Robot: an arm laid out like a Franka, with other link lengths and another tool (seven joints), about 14 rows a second.
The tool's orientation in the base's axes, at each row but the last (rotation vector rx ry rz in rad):
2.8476 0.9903 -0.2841
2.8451 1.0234 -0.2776
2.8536 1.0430 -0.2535
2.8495 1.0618 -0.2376
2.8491 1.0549 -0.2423
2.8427 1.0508 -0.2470
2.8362 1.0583 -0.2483
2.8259 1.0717 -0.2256
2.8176 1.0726 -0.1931
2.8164 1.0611 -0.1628
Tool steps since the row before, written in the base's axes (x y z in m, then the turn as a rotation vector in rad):
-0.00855 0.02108 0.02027 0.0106 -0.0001 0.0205
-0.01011 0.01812 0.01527 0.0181 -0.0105 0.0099
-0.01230 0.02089 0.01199 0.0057 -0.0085 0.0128
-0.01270 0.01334 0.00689 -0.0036 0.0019 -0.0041
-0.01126 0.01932 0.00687 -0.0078 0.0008 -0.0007
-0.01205 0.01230 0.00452 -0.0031 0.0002 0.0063
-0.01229 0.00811 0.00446 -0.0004 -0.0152 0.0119
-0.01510 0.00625 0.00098 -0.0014 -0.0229 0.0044
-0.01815 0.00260 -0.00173 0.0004 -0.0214 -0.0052
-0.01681 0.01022 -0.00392 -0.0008 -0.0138 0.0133
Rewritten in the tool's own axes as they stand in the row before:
0.00181 -0.02087 -0.02213 0.0037 0.0076 -0.0215
0.00044 -0.01981 -0.01646 0.0051 0.0200 -0.0105
0.00169 -0.02352 -0.01325 -0.0035 0.0105 -0.0121
-0.00213 -0.01818 -0.00720 -0.0007 -0.0039 0.0042
0.00266 -0.02175 -0.00820 -0.0052 -0.0057 0.0015
-0.00204 -0.01700 -0.00488 -0.0034 -0.0019 -0.0059
-0.00480 -0.01400 -0.00420 -0.0123 0.0117 -0.0093
-0.00729 -0.01466 -0.00044 -0.0167 0.0163 -0.0006
-0.01147 -0.01416 0.00268 -0.0128 0.0158 0.0085
-0.00537 -0.01906 0.00320 -0.0115 0.0108 -0.0109

